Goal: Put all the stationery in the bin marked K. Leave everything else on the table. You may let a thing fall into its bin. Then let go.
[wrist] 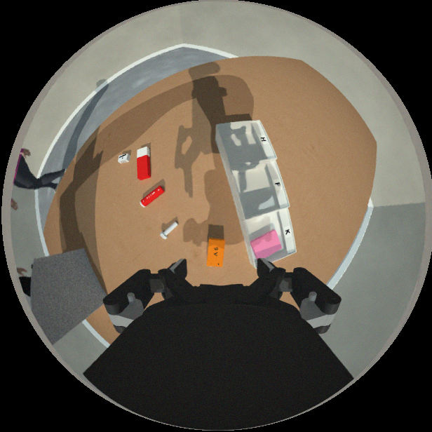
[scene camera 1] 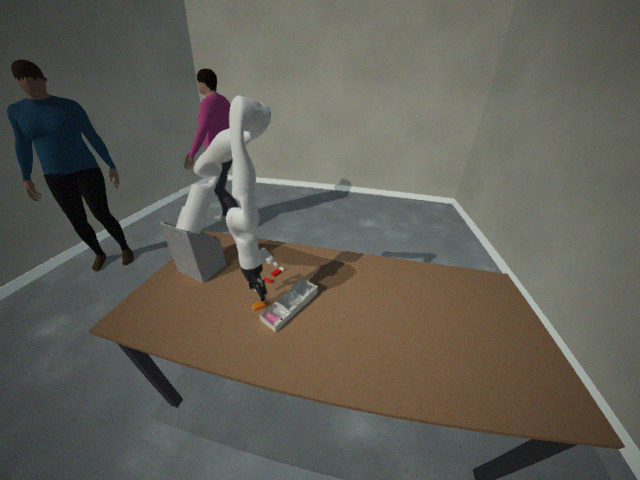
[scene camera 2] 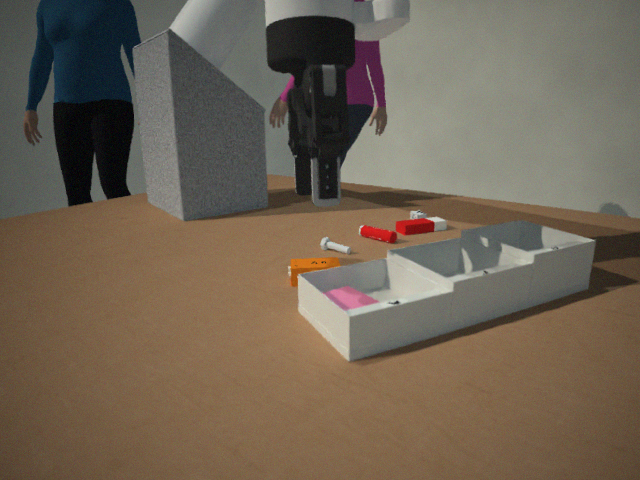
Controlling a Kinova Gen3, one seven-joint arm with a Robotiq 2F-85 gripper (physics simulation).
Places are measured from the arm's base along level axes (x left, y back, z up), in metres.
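Where they show: gripper, fingertip midpoint: [scene camera 1: 257,294] [scene camera 2: 315,199]; arm's base, link origin: [scene camera 1: 189,230] [scene camera 2: 187,62].
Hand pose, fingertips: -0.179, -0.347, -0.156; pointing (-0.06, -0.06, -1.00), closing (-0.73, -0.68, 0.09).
Observation:
Things, the pixels of their top centre, and the offset from my fingertips, as dx, dy, dz.
- orange 9 V battery, top centre: [scene camera 2: 313,262] [scene camera 1: 258,304] +0.003, +0.005, -0.061
- pink block, top centre: [scene camera 2: 348,302] [scene camera 1: 271,318] -0.058, -0.065, -0.062
- red block with a white end, top centre: [scene camera 2: 421,221] [scene camera 1: 277,270] +0.223, -0.024, -0.066
- red cylindrical battery, top centre: [scene camera 2: 377,228] [scene camera 1: 267,279] +0.157, +0.010, -0.065
- white bolt, top centre: [scene camera 2: 336,240] +0.090, +0.030, -0.066
- white die, top centre: [scene camera 2: 418,212] +0.276, -0.001, -0.068
My gripper [scene camera 1: 263,299] [scene camera 2: 314,197] [wrist: 221,266] is open and empty, pointing down above the table close to the orange 9 V battery [scene camera 1: 258,305] [scene camera 2: 313,265] [wrist: 215,252]. The battery lies between the fingers' lines in the wrist view, beside the bin marked K [scene camera 2: 403,321] [wrist: 289,241]. A pink block [scene camera 1: 271,318] [scene camera 2: 350,298] [wrist: 266,244] lies in bin K. A red block with a white end [scene camera 1: 276,272] [scene camera 2: 415,226] [wrist: 143,167] lies on the table, left of the bins in the wrist view.
A red cylindrical battery [scene camera 1: 267,280] [scene camera 2: 377,234] [wrist: 152,196], a white bolt [scene camera 2: 336,245] [wrist: 169,230] and a white die [scene camera 2: 418,214] [wrist: 124,158] lie on the table. Bins F [wrist: 281,195] and H [wrist: 268,147] adjoin K. A grey pedestal [scene camera 1: 195,255] [scene camera 2: 217,155] [wrist: 65,295] stands behind.

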